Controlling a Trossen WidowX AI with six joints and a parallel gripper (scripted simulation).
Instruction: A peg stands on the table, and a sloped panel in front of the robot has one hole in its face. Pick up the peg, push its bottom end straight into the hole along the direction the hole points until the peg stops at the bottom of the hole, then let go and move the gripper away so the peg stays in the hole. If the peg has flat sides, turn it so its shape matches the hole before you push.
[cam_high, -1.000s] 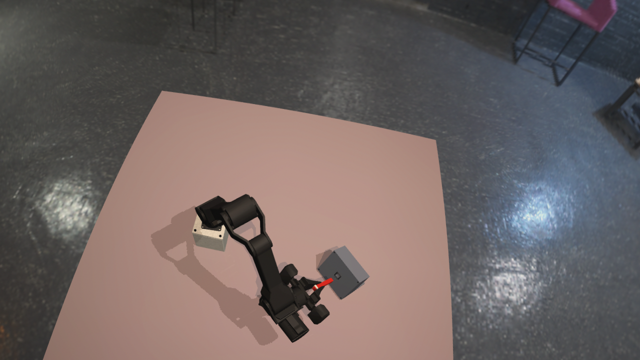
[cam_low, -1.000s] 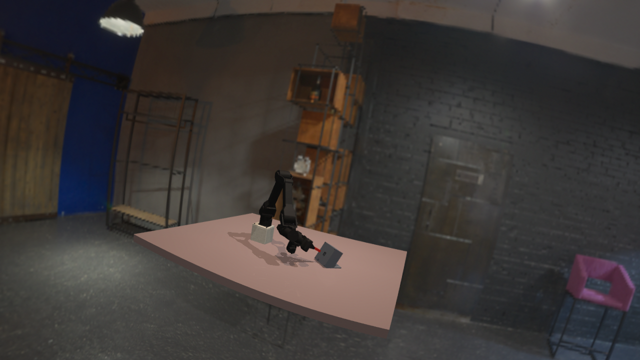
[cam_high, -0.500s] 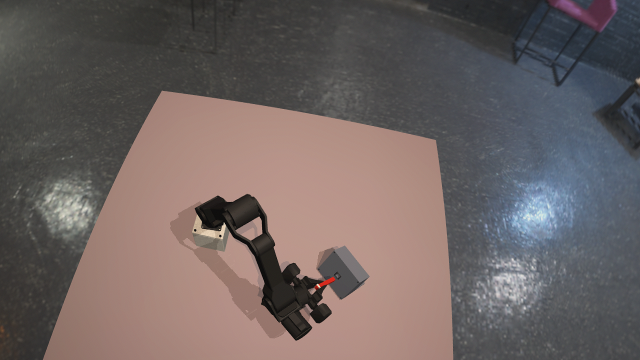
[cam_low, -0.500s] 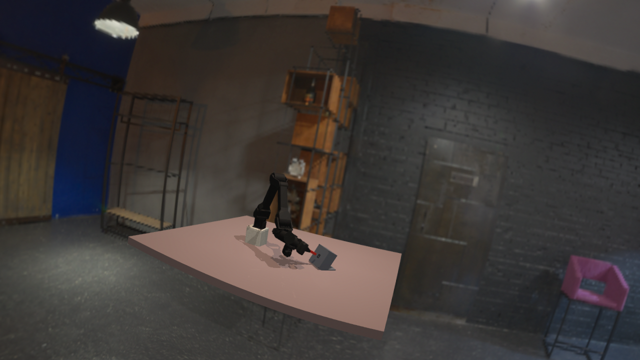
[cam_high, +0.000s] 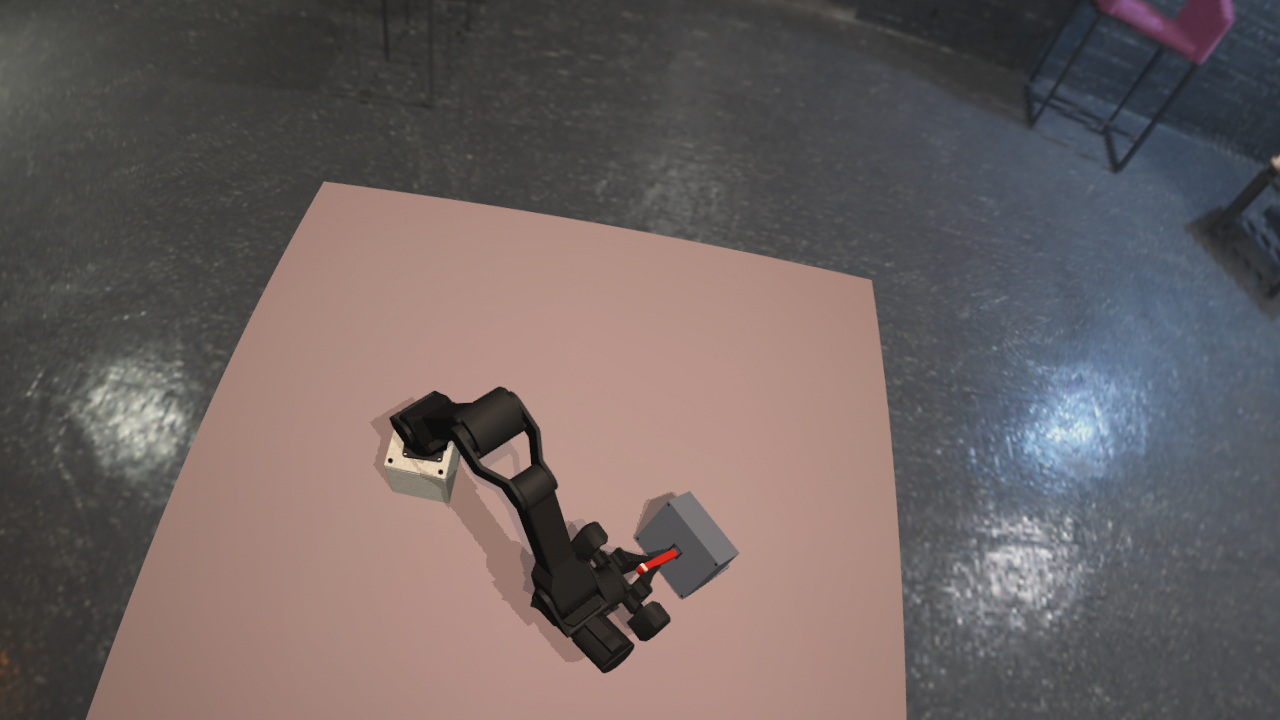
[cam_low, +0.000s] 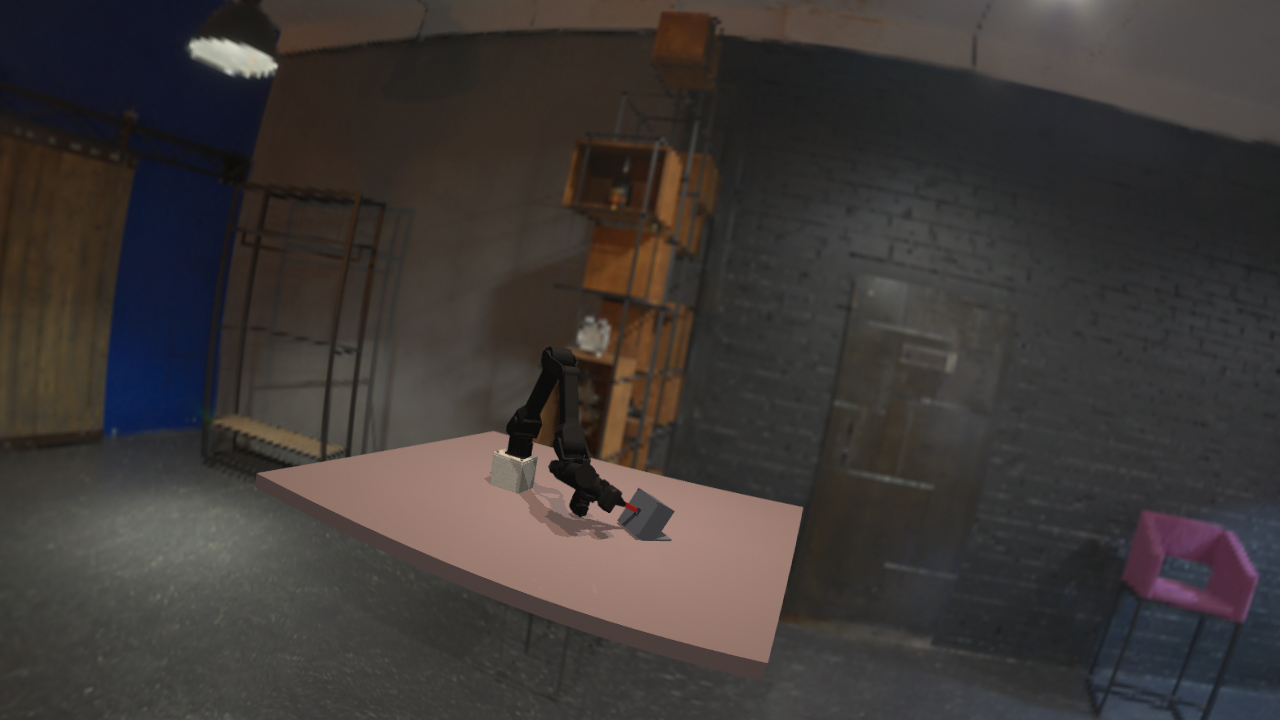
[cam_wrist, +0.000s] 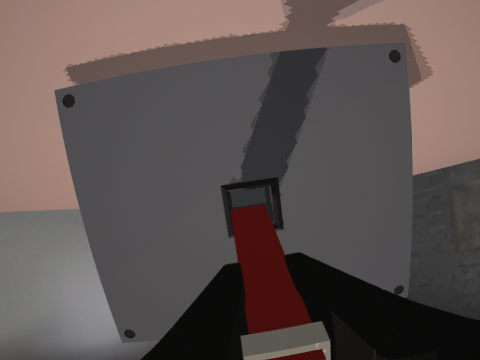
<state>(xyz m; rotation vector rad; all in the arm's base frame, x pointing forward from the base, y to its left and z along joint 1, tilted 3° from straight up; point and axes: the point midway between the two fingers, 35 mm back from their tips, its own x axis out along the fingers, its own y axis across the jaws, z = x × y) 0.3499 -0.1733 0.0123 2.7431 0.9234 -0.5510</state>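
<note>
My gripper tip is now 5 cm short of the grey sloped panel, 4 cm to the right of it and 3 cm above it. Also, from my gripper tip: red square peg: 1 cm to the right, 1 cm behind, 1 cm above.
</note>
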